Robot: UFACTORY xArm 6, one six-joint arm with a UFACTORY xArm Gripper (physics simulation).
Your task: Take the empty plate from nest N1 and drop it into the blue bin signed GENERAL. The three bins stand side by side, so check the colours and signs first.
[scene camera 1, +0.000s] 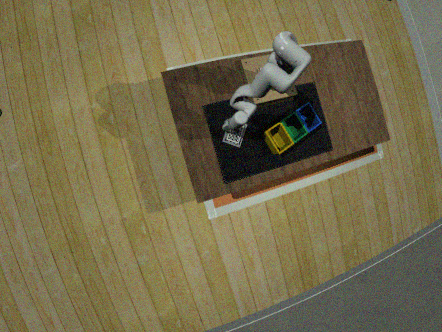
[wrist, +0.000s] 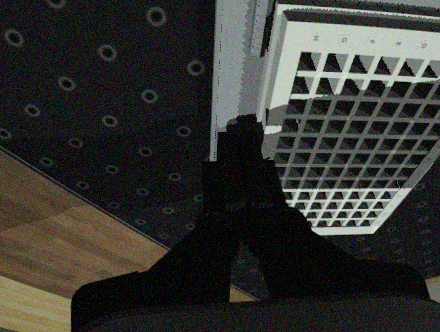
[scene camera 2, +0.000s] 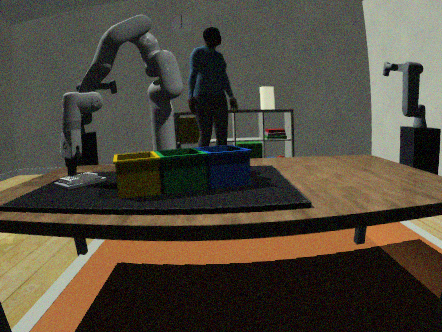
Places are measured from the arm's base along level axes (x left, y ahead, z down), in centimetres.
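Pixels of known places: gripper, fingertip midpoint: (scene camera 1: 227, 130) (wrist: 233, 156) (scene camera 2: 72, 177).
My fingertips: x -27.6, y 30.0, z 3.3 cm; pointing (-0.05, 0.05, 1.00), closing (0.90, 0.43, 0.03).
Note:
Behind a point stands the place of what it marks.
The white gridded plate (scene camera 1: 233, 137) @(x -24.6, y 34.9, z 2.8 cm) (scene camera 2: 90, 177) @(x -18.1, y 31.5, z 2.9 cm) (wrist: 330, 32) @(x -22.8, y 25.4, z 2.4 cm) lies flat at the left of the mat, in a grey nest (wrist: 230, 65) @(x -26.2, y 26.0, z 3.8 cm) whose edge strip shows beside it. My gripper (scene camera 2: 71, 174) @(x -27.6, y 30.0, z 3.3 cm) (wrist: 233, 156) @(x -27.6, y 30.0, z 3.3 cm) is shut and empty. Its fingertips are low, over the nest's strip next to the plate's long side; whether they touch is unclear. In the first scene view the arm hides the fingers. The blue bin (scene camera 1: 316, 113) (scene camera 2: 229, 172) is at the right end of the row, beside the green bin (scene camera 1: 300, 137) @(x 18.3, y 40.1, z -4.7 cm) (scene camera 2: 185, 176) @(x 18.8, y 40.2, z 0.8 cm). No sign is legible.
The yellow bin (scene camera 1: 270, 143) @(x -1.5, y 41.6, z -0.7 cm) (scene camera 2: 139, 178) @(x 7.6, y 45.9, z 0.1 cm) is the bin nearest the plate, left of the green one. The bins stand on the black mat (scene camera 1: 240, 170) @(x -22.3, y 56.5, z 5.0 cm) (scene camera 2: 280, 192) @(x 43.8, y 41.4, z 5.0 cm) (wrist: 125, 75) @(x -30.5, y 25.2, z 5.0 cm) on the wooden table (scene camera 1: 350, 100) @(x 75.1, y 14.1, z 6.3 cm) (scene camera 2: 350, 180) @(x 68.7, y 23.7, z 6.3 cm). A person (scene camera 2: 210, 75) stands behind the table.

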